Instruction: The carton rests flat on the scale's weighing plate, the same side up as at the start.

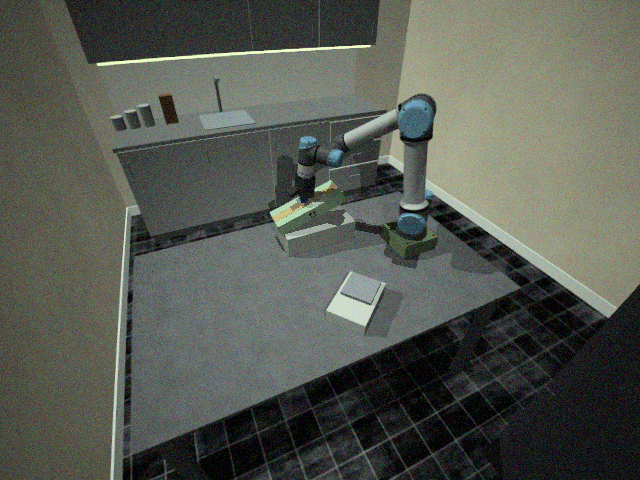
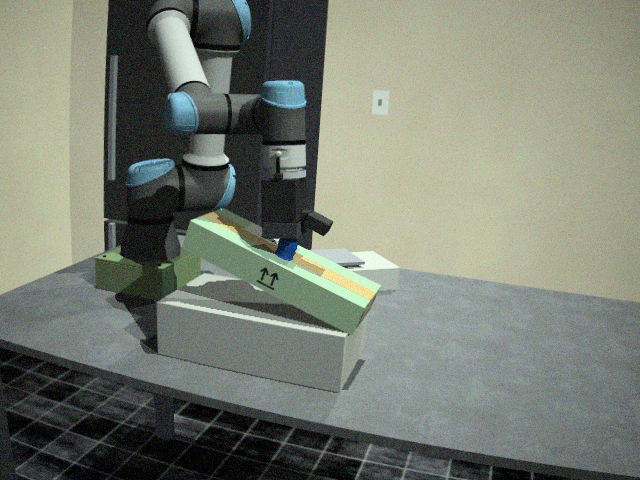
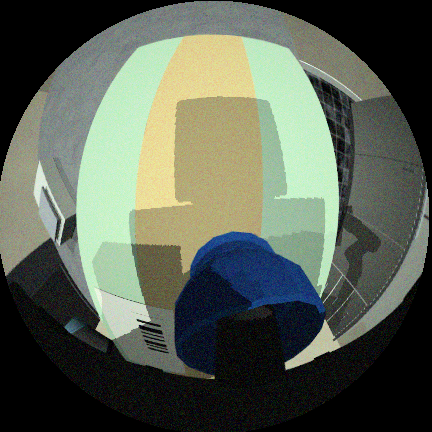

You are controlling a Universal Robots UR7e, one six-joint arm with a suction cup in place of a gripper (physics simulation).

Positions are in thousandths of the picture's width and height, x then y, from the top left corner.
Labels:
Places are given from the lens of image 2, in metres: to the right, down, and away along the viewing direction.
pale green carton (image 2: 485, 589): -0.02, 0.07, 1.05
white scale (image 2: 579, 553): 0.13, 0.07, 1.61
The marked spots on the pale green carton and the white scale are 0.58 m apart.

